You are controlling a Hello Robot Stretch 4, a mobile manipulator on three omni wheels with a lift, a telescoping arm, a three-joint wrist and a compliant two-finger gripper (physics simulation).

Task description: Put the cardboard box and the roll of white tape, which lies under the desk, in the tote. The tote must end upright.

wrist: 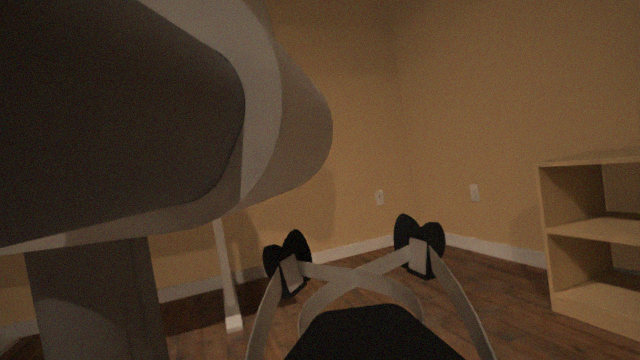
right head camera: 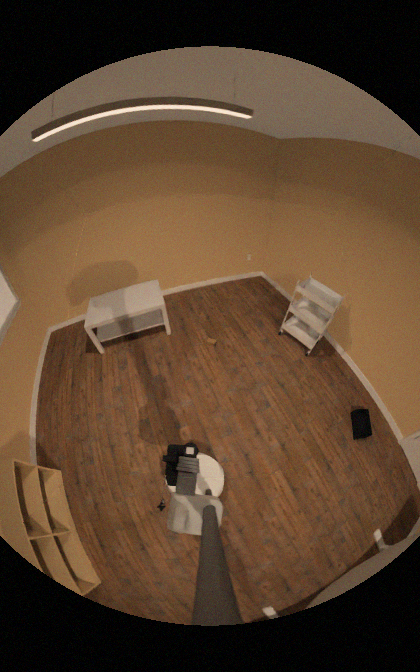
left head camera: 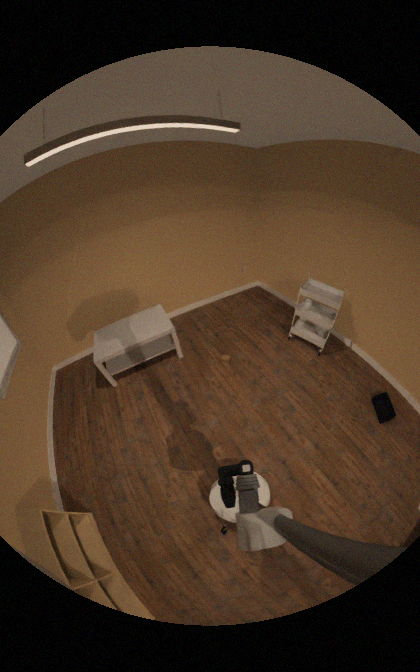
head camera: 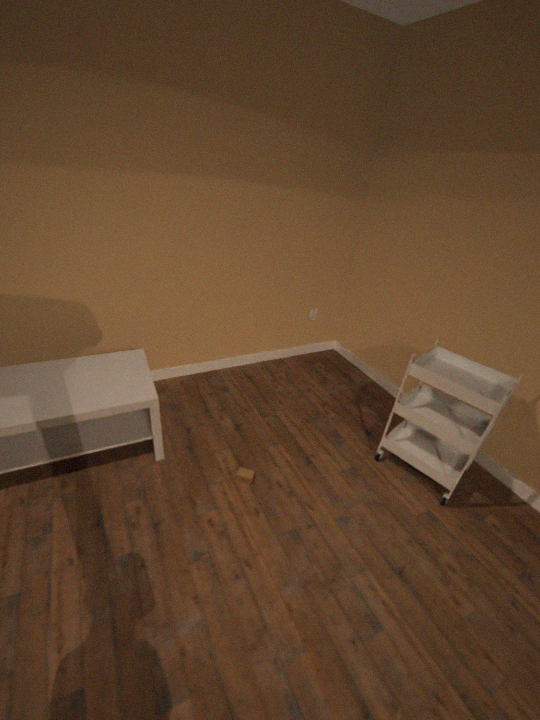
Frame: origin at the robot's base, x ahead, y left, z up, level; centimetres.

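Seen in the pictures: gripper, between the fingertips: (wrist: 351, 242) (left head camera: 234, 533).
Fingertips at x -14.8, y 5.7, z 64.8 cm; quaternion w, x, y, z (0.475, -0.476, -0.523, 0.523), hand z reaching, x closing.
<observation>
A point is followed by its place in that frame.
The cardboard box (head camera: 245, 474) @[x 135.8, y 0.4, z 2.2 cm] (left head camera: 226, 358) @[x 134.4, y -0.9, z 2.2 cm] (right head camera: 212, 342) is a small tan block lying on the floor, off the right end of a low white table. The black tote (left head camera: 383, 407) @[x 39.3, y -168.5, z -2.5 cm] (right head camera: 361, 423) stands on the floor near the right wall; its inside is too dark to make out. The roll of white tape does not show in these views. A white leg of the desk (wrist: 227, 280) @[x -174.3, y -84.0, z 14.4 cm] shows in the wrist view. My gripper (wrist: 351, 242) @[x -14.9, y 5.7, z 64.8 cm] is open, its two dark fingertips apart with nothing between them, away from the box and the tote.
The low white table (head camera: 104, 383) @[x 155.3, y 80.3, z 42.2 cm] (left head camera: 150, 322) @[x 158.3, y 76.5, z 42.2 cm] (right head camera: 145, 295) stands against the far wall. A white three-tier cart (head camera: 453, 386) @[x 142.2, y -96.8, z 67.9 cm] (left head camera: 322, 296) @[x 140.9, y -98.3, z 69.7 cm] stands by the right wall, between the corner and the tote. A wooden shelf unit (wrist: 575, 312) @[x -133.1, y 73.8, z 0.0 cm] (right head camera: 50, 535) stands at the left.
</observation>
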